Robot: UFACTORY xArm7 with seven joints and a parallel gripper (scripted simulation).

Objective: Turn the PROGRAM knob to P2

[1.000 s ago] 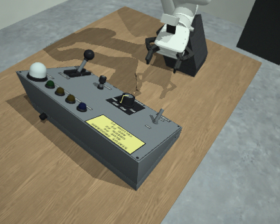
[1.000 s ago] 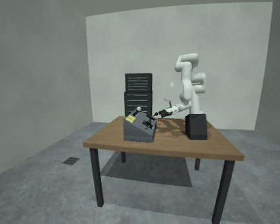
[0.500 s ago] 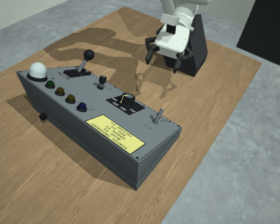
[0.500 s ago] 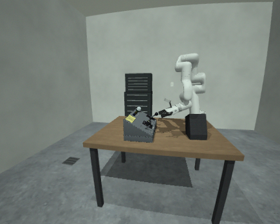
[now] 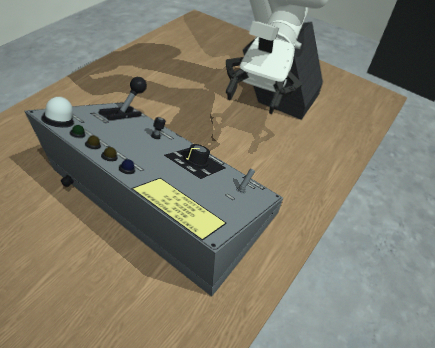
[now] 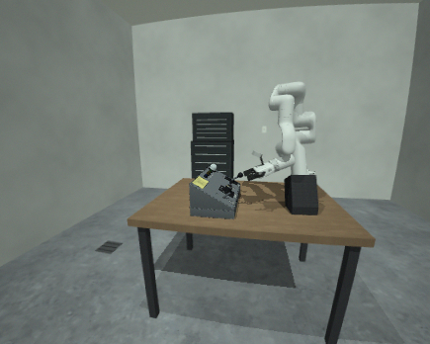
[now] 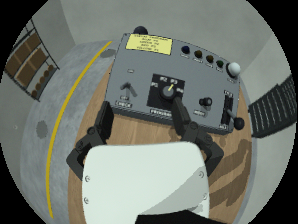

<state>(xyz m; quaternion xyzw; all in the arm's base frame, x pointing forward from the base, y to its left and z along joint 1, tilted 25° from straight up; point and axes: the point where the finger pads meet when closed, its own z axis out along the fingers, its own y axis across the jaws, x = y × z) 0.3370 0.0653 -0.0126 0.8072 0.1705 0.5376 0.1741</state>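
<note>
The small slider knob is 180 mm to the right of my hand, 90 mm below it and 80 mm ahead of it. Round my hand: metal toggle switch 120 mm ahead, 100 mm below, 50 mm to the left; then grey console 130 mm to the right, 130 mm ahead, 120 mm below; then ball-topped lever 300 mm to the right, 90 mm below, 40 mm ahead.
</note>
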